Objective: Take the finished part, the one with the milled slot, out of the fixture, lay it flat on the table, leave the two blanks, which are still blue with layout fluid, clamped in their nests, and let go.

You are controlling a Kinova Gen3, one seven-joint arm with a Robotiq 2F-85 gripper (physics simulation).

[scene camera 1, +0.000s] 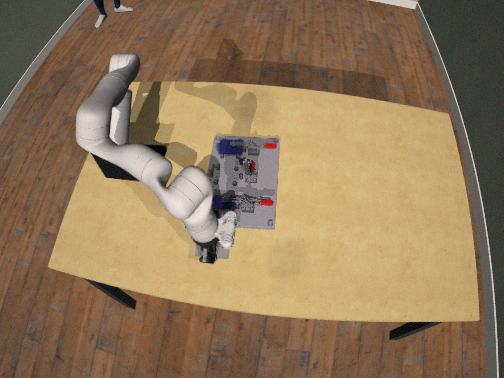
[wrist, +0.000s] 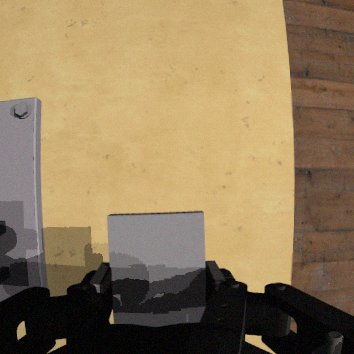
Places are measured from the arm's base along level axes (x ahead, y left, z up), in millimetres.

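Pixels of known places: gripper, fingertip midpoint: (scene camera 1: 215, 250) (wrist: 158, 277).
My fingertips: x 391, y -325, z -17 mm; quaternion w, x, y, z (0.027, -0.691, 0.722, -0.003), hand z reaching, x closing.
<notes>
Behind a point stands the place of what it marks.
The finished part (scene camera 1: 223, 252) {x 416, y -336, z -2 mm} (wrist: 157, 240) {x 415, y -326, z -2 mm} is a plain light-grey block, partly in shadow; its slot does not show. My gripper (scene camera 1: 207, 259) (wrist: 158, 277) {x 391, y -325, z -17 mm} is shut on it, with one finger on each side, and holds it off the fixture, over the table beside the plate's near end. The gap below it is hard to judge. The fixture plate (scene camera 1: 260, 220) {x 501, y -174, z -129 mm} (wrist: 17, 160) {x 479, y -176, z -129 mm} is grey. Two blue blanks, one at the far end (scene camera 1: 231, 147) {x 386, y 86, z -108 mm} and one towards the near end (scene camera 1: 224, 203) {x 388, y -138, z -97 mm}, sit in their nests on it. The arm partly hides the fixture's left side.
Red clamp handles (scene camera 1: 270, 146) {x 520, y 82, z -88 mm} (scene camera 1: 267, 202) {x 521, y -134, z -84 mm} stand by the blanks, and another red handle (scene camera 1: 252, 166) {x 469, y -30, z -47 mm} by the middle nest. A hex bolt (wrist: 20, 110) {x 530, y -183, z -122 mm} stands at the plate's corner. The wooden table (scene camera 1: 370, 215) {x 867, y -135, z -144 mm} (wrist: 175, 110) {x 522, y -344, z -144 mm} ends at the right in the wrist view.
</notes>
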